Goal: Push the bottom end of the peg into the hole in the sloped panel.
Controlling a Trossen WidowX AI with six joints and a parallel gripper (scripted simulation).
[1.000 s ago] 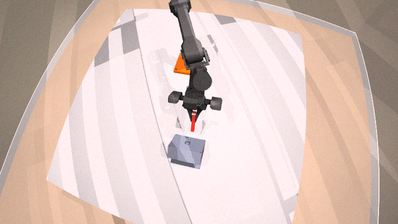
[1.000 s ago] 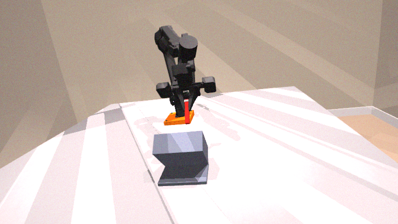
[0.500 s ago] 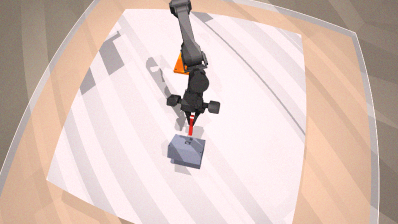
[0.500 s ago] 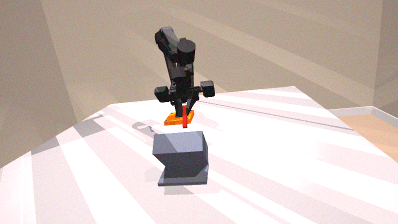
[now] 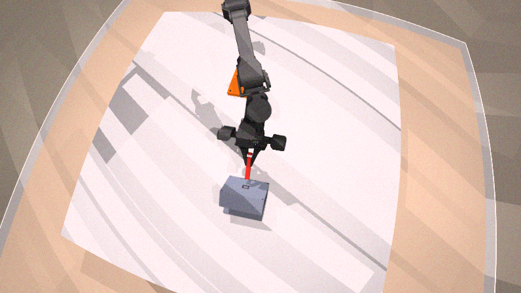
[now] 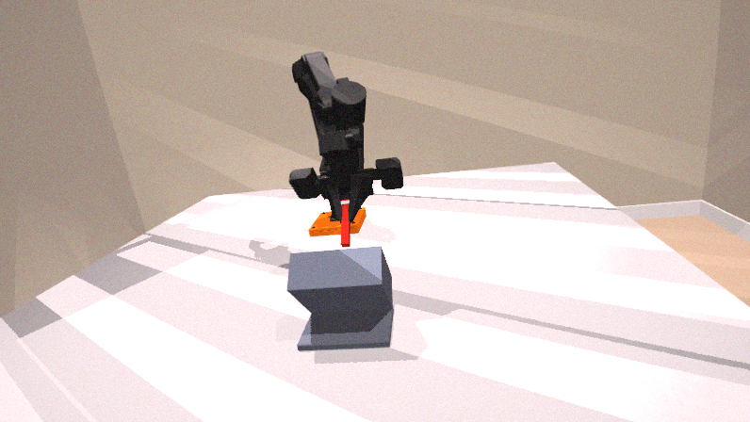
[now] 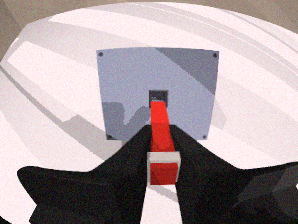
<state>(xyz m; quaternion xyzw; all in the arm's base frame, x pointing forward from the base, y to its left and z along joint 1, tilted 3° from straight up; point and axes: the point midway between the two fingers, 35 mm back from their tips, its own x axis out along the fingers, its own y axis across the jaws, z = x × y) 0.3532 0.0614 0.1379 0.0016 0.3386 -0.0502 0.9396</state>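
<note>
The sloped panel lies 7 cm below my gripper tip, 7 cm ahead of it and 1 cm to the right of it. From my gripper tip the other things lie so: red peg 1 cm behind, 1 cm above; flat foot 13 cm below, 9 cm ahead, 1 cm to the right.
</note>
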